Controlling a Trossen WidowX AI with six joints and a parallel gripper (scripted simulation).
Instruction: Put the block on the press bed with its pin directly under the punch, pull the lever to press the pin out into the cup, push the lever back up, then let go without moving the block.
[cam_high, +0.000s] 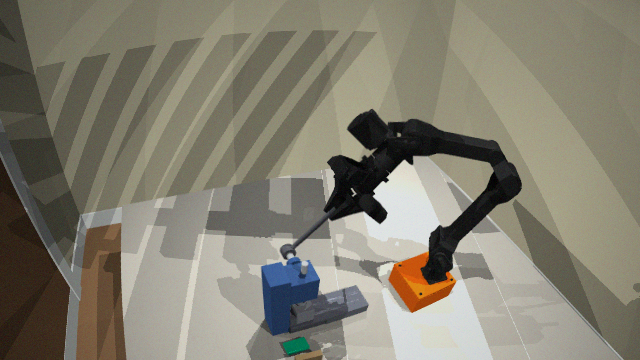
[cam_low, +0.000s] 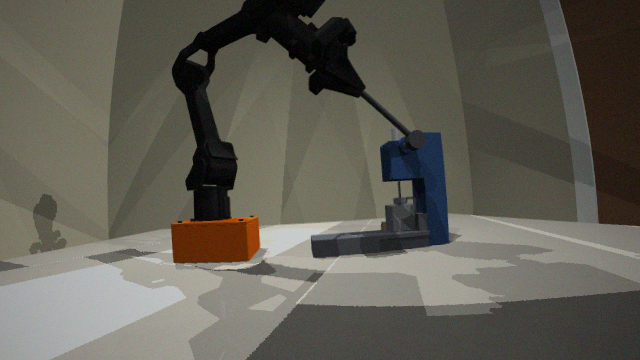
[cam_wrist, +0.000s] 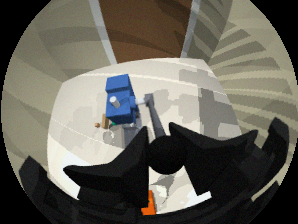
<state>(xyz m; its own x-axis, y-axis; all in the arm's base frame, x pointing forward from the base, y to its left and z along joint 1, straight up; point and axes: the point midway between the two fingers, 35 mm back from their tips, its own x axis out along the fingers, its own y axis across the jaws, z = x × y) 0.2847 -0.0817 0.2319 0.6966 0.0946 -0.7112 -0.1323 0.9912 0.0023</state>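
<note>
The dark lever lies 3 cm below my gripper tip, 3 cm ahead of it and 2 cm to the left of it. Round my gripper tip: round pin 26 cm below, 9 cm to the left, 7 cm ahead; punch 13 cm below, 9 cm to the left, 7 cm ahead; green tile 27 cm below, 17 cm to the left, 10 cm ahead.
</note>
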